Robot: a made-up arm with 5 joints.
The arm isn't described. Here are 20 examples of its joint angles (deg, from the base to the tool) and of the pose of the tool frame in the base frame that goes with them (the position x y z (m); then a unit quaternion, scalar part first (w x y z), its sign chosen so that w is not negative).
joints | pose
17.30 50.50 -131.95 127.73 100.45 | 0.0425 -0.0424 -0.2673 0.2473 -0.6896 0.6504 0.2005
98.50 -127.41 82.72 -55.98 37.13 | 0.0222 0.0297 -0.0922 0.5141 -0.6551 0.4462 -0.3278
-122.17 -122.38 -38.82 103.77 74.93 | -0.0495 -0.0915 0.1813 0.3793 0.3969 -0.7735 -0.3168
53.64 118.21 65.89 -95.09 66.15 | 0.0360 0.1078 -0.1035 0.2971 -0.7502 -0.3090 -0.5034
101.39 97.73 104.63 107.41 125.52 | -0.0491 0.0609 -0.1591 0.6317 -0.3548 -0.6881 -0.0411
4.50 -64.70 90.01 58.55 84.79 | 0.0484 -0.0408 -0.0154 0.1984 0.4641 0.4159 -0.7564
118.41 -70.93 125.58 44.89 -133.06 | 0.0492 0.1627 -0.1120 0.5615 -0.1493 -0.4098 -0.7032
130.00 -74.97 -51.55 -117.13 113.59 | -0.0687 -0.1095 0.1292 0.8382 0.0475 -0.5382 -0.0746
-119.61 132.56 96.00 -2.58 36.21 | 0.0889 0.0214 -0.0178 0.2537 -0.0914 -0.9098 -0.3155
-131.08 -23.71 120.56 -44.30 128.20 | -0.0711 0.0152 -0.1008 0.8656 0.4878 -0.0764 0.0837
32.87 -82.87 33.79 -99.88 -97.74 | 0.2933 0.1180 -0.0757 0.3890 -0.3211 -0.0364 -0.8627
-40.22 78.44 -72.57 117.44 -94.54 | -0.0318 0.2068 -0.4479 0.7134 0.0229 -0.6445 -0.2741
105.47 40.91 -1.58 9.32 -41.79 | 0.2895 -0.1867 -0.1885 0.2592 0.1386 0.2343 -0.9267
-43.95 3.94 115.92 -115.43 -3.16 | -0.0661 -0.1574 -0.0691 0.0847 -0.8253 0.1398 0.5405
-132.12 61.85 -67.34 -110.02 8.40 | -0.1334 0.0901 -0.4194 0.4963 -0.6253 0.5910 -0.1154
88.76 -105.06 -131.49 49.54 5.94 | -0.1304 0.0516 0.3459 0.4659 0.0070 0.5838 0.6648
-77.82 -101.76 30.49 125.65 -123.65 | -0.1626 -0.0554 -0.1505 0.2571 -0.8578 -0.2180 -0.3880
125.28 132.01 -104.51 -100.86 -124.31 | 0.2201 0.4329 -0.1735 0.4700 0.2077 -0.5499 -0.6585
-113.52 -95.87 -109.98 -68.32 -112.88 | 0.1234 0.2051 0.3433 0.5578 -0.1940 0.7995 -0.1095
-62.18 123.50 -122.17 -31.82 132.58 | 0.0210 -0.2071 -0.1372 0.5915 -0.2409 0.7480 0.1808
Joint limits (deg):
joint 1: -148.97..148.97
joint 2: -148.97..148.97
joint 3: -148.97..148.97
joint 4: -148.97..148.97
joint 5: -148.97..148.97
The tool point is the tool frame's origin. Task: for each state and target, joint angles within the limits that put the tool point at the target. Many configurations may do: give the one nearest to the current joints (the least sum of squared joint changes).
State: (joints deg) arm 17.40 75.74 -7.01 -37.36 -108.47
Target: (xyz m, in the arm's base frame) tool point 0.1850 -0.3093 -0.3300
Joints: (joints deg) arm 63.21 26.74 -46.80 -15.94 -122.66
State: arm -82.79 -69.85 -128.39 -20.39 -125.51
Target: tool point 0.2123 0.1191 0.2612
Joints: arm -97.96 -79.07 -94.22 -10.53 -148.74
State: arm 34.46 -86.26 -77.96 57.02 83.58
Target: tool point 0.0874 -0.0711 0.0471
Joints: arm 75.87 -50.50 -17.15 73.23 104.04
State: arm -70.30 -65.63 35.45 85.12 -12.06
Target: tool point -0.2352 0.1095 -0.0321
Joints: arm -82.44 -83.07 19.54 84.47 -1.21
